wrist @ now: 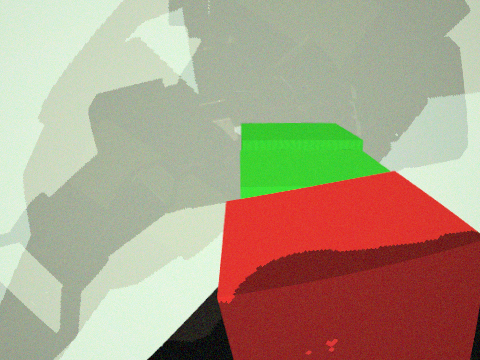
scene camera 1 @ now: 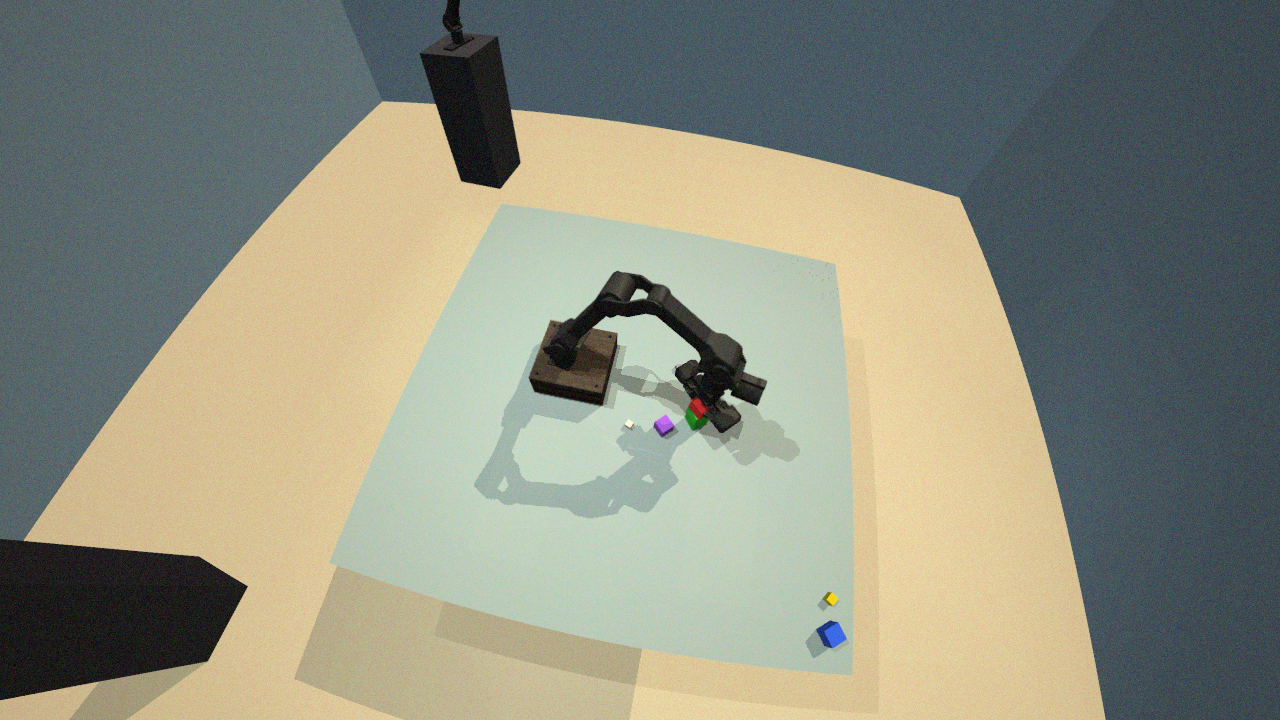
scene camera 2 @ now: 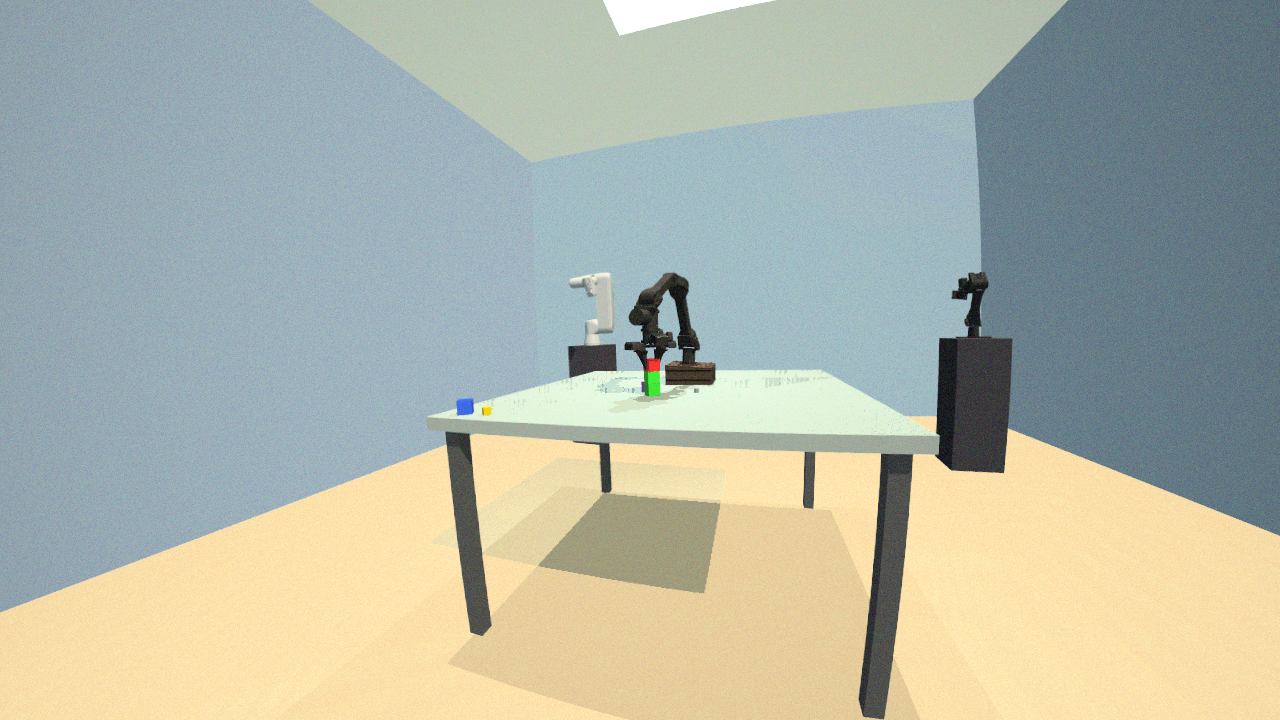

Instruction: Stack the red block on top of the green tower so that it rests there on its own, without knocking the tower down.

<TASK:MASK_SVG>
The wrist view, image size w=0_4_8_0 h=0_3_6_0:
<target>my gripper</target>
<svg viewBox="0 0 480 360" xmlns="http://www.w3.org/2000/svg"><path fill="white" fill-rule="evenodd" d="M480 311L479 317L477 317L471 360L480 360ZM219 288L215 289L191 316L188 316L188 320L181 324L177 331L172 333L165 343L161 344L163 347L159 347L155 353L152 353L148 360L235 360L233 359L223 315L221 315L219 300L217 300Z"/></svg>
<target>red block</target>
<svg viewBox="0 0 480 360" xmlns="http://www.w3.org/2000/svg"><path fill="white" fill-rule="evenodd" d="M480 233L468 223L465 224L465 221L457 217L455 213L448 211L443 204L433 199L431 195L421 191L415 184L411 183L408 179L404 179L403 176L400 176L395 171L360 177L360 179L332 181L332 183L309 185L309 187L225 201L217 300L219 300L221 315L223 315L225 329L227 329L233 359L471 360L477 317L479 317Z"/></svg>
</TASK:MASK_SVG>
